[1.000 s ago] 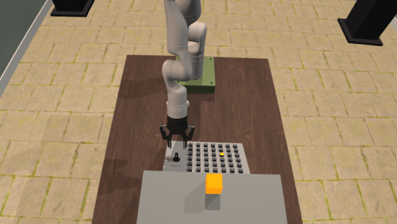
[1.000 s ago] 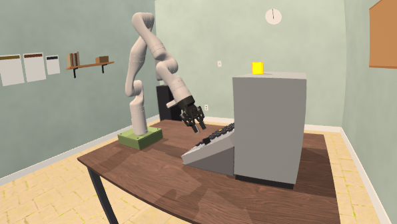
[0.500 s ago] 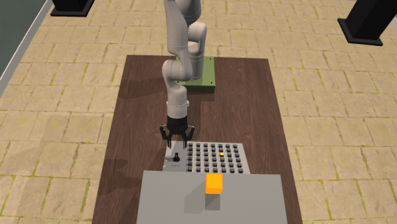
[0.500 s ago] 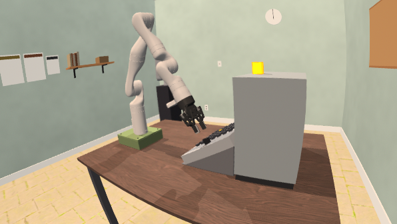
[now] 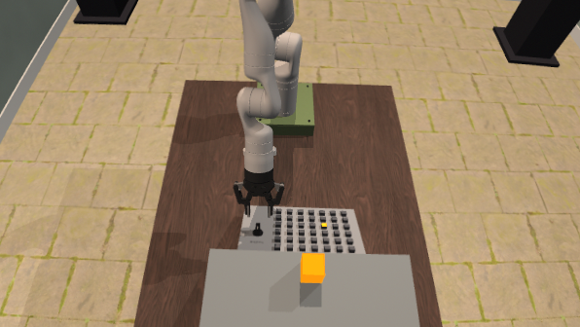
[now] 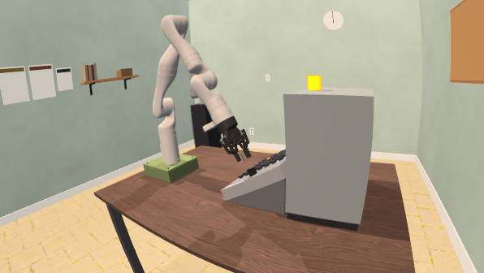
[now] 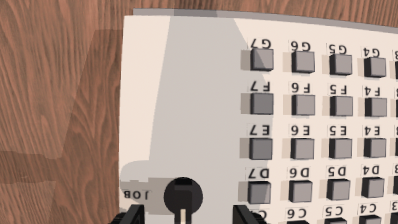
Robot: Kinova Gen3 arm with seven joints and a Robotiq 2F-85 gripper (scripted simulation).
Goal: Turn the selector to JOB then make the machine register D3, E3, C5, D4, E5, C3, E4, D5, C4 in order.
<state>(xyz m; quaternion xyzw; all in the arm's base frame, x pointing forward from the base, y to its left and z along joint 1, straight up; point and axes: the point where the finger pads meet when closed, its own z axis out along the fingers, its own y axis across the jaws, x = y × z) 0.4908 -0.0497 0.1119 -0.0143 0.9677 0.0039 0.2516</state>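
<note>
Right now my hand is 50 mm above the black selector knob and 30 mm short of it. Round my hand: key G7: 110 mm below, 60 mm behind, 50 mm to the left; then key D7: 60 mm to the left, 60 mm below, 30 mm ahead; then D5 key: 120 mm to the left, 60 mm below, 30 mm ahead.
</note>
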